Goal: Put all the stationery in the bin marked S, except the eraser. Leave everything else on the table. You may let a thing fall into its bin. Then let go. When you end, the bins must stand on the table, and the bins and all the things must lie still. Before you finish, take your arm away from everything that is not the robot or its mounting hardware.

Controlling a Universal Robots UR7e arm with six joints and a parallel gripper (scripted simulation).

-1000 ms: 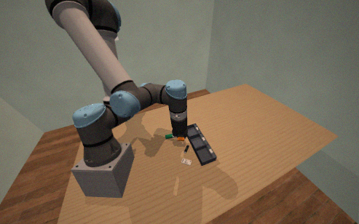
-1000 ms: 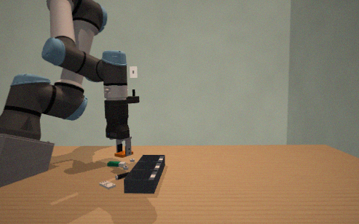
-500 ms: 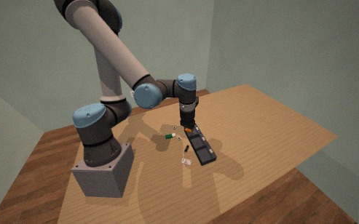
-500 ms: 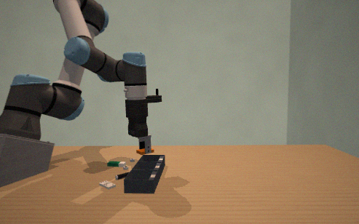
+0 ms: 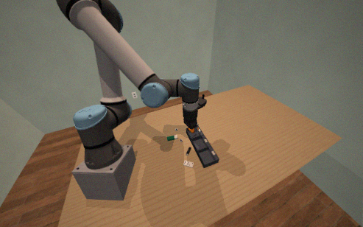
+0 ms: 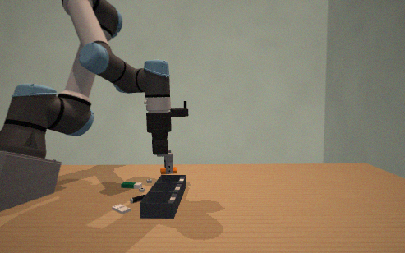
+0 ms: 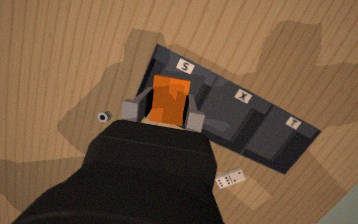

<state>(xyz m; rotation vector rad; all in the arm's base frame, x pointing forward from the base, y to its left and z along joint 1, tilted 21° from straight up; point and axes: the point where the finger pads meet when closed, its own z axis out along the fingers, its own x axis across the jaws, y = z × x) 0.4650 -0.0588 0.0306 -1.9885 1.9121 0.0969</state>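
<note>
The dark three-compartment bin tray is 8 cm to the right of my hand, 6 cm below it and 1 cm behind it. From my hand the other things lie so: orange block: 1 cm below; black stick: 9 cm behind, 8 cm to the right, 7 cm below; green-and-white stick: 12 cm behind, 7 cm below, 5 cm to the left.
</note>
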